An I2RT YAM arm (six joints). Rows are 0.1 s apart.
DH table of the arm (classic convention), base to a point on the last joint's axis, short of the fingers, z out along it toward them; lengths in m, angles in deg. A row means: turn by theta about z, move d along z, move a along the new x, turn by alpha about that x. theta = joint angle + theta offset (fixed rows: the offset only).
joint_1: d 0.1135  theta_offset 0  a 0.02  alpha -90
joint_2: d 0  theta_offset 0  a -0.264  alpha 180
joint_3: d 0  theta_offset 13.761  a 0.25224  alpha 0
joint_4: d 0  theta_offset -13.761  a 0.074  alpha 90
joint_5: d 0  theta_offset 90  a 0  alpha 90
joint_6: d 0.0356  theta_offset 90  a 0  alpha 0
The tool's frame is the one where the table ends.
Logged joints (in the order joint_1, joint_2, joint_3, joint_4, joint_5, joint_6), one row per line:
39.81, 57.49, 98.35, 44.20, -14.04, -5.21
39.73, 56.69, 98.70, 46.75, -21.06, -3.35
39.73, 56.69, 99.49, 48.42, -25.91, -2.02
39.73, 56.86, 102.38, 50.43, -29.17, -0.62
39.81, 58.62, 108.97, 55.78, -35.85, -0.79
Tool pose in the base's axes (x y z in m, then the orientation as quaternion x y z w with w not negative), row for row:
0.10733, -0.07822, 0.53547, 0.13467, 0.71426, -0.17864, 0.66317
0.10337, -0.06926, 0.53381, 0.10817, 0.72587, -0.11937, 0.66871
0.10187, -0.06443, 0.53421, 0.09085, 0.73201, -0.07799, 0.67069
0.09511, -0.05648, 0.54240, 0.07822, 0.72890, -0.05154, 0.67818
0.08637, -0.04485, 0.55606, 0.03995, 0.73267, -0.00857, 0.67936
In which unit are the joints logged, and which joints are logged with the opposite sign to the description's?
The joints are logged in degrees. Opposite sign: joint_1, joint_4.
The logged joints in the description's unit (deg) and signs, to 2 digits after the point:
-39.81, 57.49, 98.35, -44.20, -14.04, -5.21
-39.73, 56.69, 98.70, -46.75, -21.06, -3.35
-39.73, 56.69, 99.49, -48.42, -25.91, -2.02
-39.73, 56.86, 102.38, -50.43, -29.17, -0.62
-39.81, 58.62, 108.97, -55.78, -35.85, -0.79

